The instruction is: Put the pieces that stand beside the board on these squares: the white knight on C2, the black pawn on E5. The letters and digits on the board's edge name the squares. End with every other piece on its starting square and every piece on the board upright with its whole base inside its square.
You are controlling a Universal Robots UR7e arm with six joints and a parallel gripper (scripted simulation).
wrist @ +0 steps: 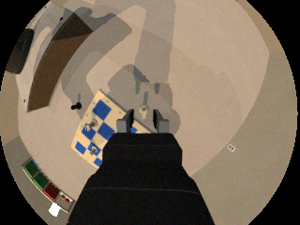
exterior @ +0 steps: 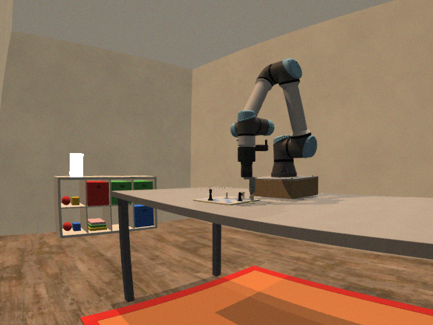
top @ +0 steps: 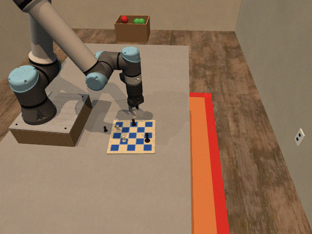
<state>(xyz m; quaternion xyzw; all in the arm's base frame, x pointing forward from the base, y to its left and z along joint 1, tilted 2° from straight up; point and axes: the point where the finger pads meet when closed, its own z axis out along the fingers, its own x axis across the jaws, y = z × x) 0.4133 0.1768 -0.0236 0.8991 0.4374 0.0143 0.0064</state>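
My gripper is now 50 mm above the white knight. From my hand the other things lie so: black pawn 110 mm behind, 130 mm to the right, 50 mm below; white pawn 180 mm to the right, 50 mm below; chessboard 30 mm ahead, 140 mm to the right, 60 mm below.
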